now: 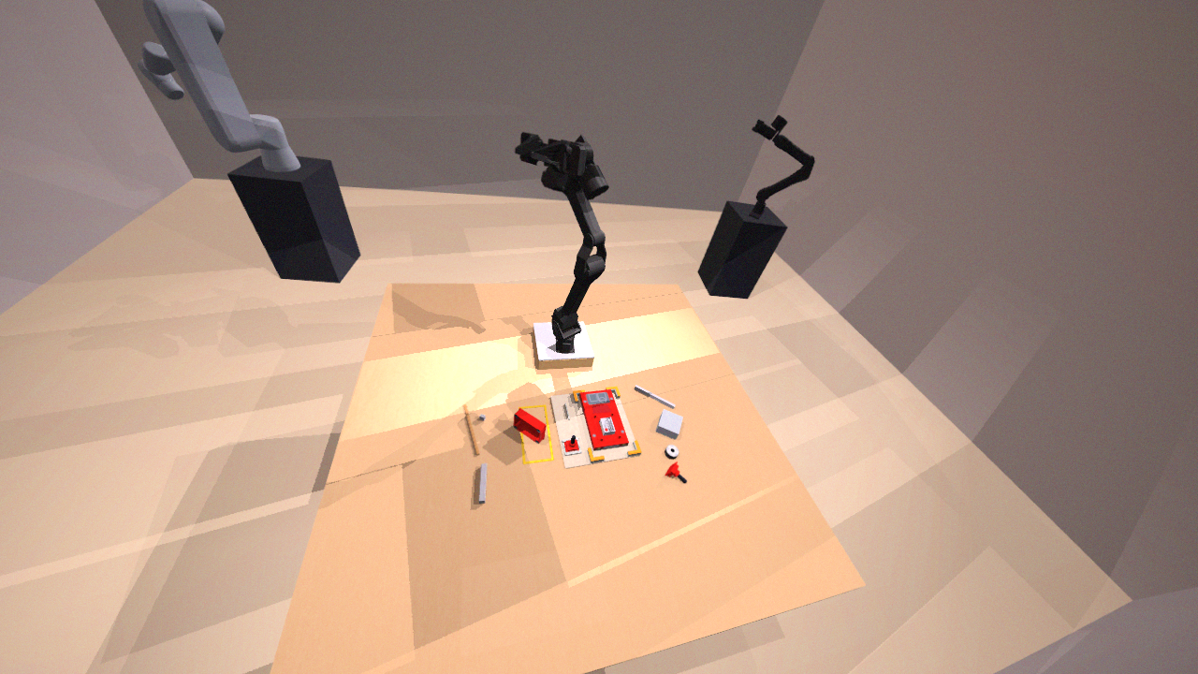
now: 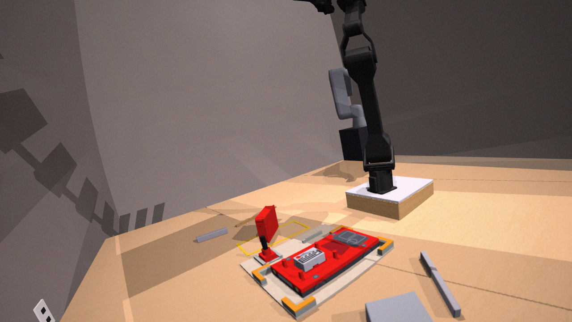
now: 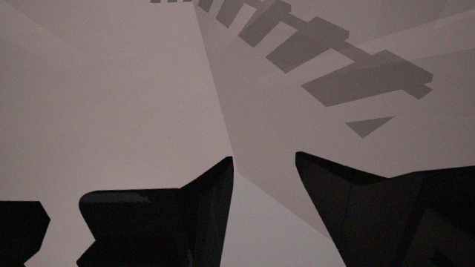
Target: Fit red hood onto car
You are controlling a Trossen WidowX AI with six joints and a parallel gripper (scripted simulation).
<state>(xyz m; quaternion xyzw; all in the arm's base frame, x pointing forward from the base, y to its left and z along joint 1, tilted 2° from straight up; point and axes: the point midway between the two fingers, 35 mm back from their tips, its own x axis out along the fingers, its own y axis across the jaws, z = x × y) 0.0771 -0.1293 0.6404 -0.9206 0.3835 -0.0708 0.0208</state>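
Now: the red hood 66 cm below my gripper tip, 24 cm ahead of it and 5 cm to the left of it. From my gripper tip the other things lie so: thin wooden stick (69 cm below, 23 cm ahead, 12 cm to the right); then grey engine block (67 cm below, 29 cm to the left, 23 cm ahead).
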